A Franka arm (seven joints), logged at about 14 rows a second.
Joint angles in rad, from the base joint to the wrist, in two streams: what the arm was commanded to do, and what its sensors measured. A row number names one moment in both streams.
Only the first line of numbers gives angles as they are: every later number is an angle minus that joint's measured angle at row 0.
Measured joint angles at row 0:
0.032 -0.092 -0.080 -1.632 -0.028 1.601 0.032
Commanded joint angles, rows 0 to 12:
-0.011 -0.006 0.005 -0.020 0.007 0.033 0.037
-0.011 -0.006 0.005 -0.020 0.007 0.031 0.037
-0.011 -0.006 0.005 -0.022 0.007 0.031 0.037
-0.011 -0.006 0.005 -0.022 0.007 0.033 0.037
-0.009 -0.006 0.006 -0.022 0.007 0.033 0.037
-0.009 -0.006 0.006 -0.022 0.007 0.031 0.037
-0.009 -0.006 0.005 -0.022 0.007 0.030 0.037
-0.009 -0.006 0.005 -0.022 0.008 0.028 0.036
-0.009 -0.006 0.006 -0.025 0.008 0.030 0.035
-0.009 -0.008 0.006 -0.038 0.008 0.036 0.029
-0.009 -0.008 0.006 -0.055 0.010 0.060 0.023
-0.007 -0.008 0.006 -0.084 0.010 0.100 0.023
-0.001 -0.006 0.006 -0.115 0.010 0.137 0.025
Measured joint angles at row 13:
0.001 0.003 0.000 -0.047 0.001 0.067 0.019
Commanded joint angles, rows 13 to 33:
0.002 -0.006 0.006 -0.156 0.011 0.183 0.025
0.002 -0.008 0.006 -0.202 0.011 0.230 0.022
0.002 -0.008 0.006 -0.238 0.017 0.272 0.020
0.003 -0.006 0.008 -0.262 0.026 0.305 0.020
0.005 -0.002 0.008 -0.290 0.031 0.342 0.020
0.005 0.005 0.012 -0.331 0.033 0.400 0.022
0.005 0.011 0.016 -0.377 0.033 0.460 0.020
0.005 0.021 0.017 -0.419 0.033 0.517 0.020
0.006 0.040 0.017 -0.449 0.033 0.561 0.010
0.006 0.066 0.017 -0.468 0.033 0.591 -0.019
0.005 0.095 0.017 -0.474 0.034 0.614 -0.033
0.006 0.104 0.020 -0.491 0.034 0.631 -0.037
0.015 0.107 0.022 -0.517 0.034 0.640 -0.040
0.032 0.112 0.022 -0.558 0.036 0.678 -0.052
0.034 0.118 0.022 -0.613 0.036 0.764 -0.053
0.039 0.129 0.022 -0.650 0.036 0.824 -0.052
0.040 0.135 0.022 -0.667 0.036 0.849 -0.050
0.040 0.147 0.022 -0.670 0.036 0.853 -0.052
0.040 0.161 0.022 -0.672 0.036 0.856 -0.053
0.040 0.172 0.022 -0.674 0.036 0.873 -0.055
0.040 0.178 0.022 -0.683 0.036 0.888 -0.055
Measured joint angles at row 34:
0.045 0.170 0.018 -0.664 0.014 0.851 -0.023
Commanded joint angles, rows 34 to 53:
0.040 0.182 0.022 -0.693 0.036 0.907 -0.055
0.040 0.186 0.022 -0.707 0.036 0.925 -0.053
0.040 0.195 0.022 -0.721 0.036 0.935 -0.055
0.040 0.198 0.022 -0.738 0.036 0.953 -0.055
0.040 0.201 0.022 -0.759 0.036 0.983 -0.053
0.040 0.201 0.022 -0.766 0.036 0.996 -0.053
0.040 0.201 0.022 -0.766 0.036 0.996 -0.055
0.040 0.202 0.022 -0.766 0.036 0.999 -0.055
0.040 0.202 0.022 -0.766 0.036 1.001 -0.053
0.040 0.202 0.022 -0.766 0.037 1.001 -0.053
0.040 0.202 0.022 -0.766 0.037 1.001 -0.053
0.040 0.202 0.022 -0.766 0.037 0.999 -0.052
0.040 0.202 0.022 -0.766 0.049 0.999 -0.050
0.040 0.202 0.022 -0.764 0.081 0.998 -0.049
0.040 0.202 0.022 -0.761 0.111 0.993 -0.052
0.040 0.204 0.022 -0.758 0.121 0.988 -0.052
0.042 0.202 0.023 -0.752 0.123 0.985 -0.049
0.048 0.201 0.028 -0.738 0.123 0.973 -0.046
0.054 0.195 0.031 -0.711 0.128 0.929 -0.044
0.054 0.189 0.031 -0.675 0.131 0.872 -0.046
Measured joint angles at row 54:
0.051 0.193 0.021 -0.732 0.101 0.952 -0.024
